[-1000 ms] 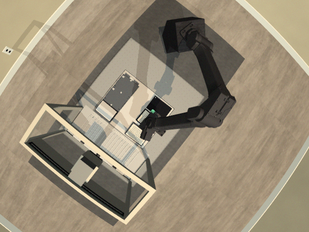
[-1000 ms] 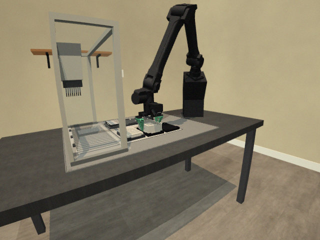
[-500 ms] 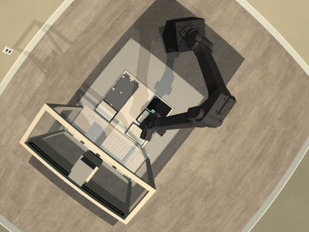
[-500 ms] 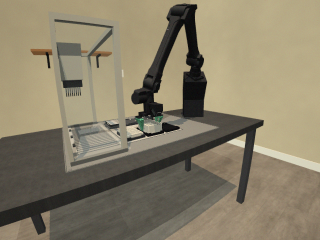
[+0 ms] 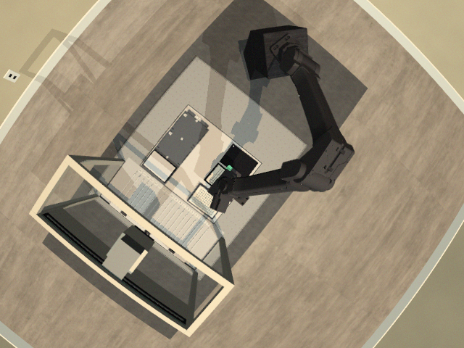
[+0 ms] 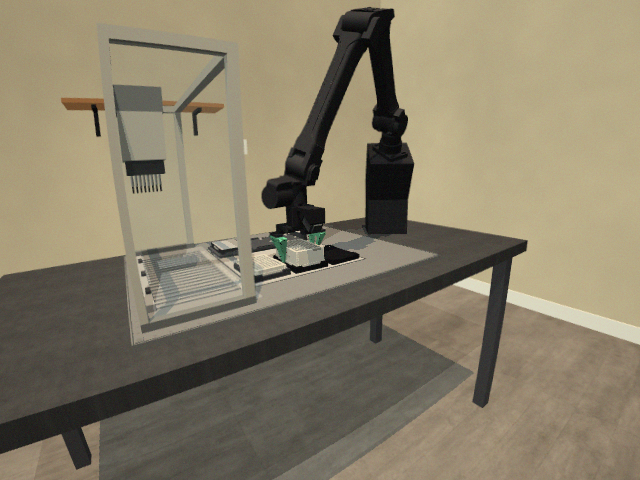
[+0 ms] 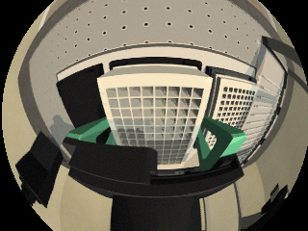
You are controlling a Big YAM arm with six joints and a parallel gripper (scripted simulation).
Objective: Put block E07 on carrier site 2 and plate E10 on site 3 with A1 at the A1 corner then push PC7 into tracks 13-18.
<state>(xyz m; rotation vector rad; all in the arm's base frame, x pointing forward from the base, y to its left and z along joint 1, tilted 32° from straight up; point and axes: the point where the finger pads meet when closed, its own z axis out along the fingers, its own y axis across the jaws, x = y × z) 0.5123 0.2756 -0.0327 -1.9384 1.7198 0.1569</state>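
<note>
My hand is 20 mm above the nest S2. Round my hand: carrier PC7 (70 mm ahead, 250 mm to the right, 10 mm below); white 384-well plate E10 (110 mm ahead, 20 mm to the left); nest S1 (110 mm behind, 20 mm to the right, 20 mm below).
</note>
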